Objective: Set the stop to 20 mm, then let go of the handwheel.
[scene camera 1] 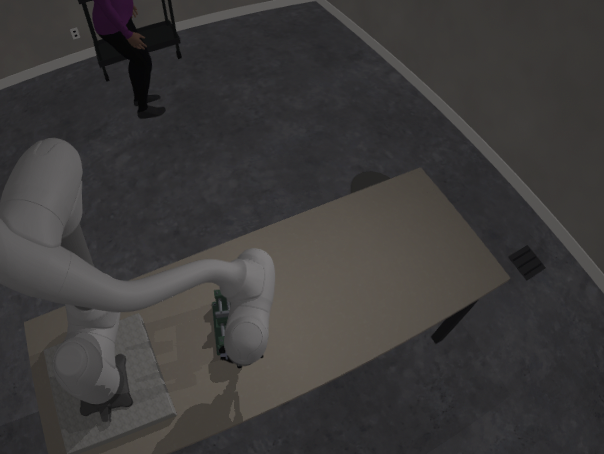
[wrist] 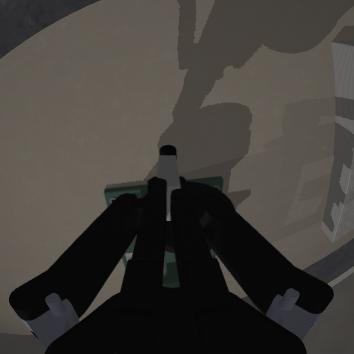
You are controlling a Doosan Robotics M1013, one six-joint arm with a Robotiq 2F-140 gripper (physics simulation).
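Seen in the pictures: gripper, fingertip midpoint: [wrist: 166, 168]; arm's base at its link origin: [scene camera 1: 103, 385].
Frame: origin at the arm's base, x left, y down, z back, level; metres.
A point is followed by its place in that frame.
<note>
The green fixture [scene camera 1: 218, 327] @(x 0.103, y -0.019, z -0.429 m) [wrist: 115, 192] @(x 0.008, y 0.039, z -0.529 m) stands on the table, partly under the arm's wrist in the scene view. Grey metal parts show along it, and the stop cannot be told apart from them. A grey bar with a black tip [wrist: 168, 151] @(x -0.050, y 0.000, z -0.459 m) sticks out at its end in the wrist view. My gripper [wrist: 166, 168] @(x -0.035, y -0.003, z -0.464 m) is shut with nothing between its fingers, over the fixture's end by the bar. The handwheel is hidden or too dark to tell behind the fingers, and no scale reading is legible. In the scene view the wrist hides the fingertips.
The wooden table [scene camera 1: 360, 270] @(x 0.192, y 0.049, z -0.985 m) [wrist: 75, 120] @(x -0.088, y 0.049, z -0.548 m) carries a pale slab [scene camera 1: 142, 400] @(x -0.080, y 0.002, z -0.123 m) under the arm's base on the left. The arm [scene camera 1: 150, 292] @(x -0.035, y -0.588, z -0.335 m) reaches over the table. A person [scene camera 1: 140, 65] stands by a black cart [scene camera 1: 96, 42] at the back.
</note>
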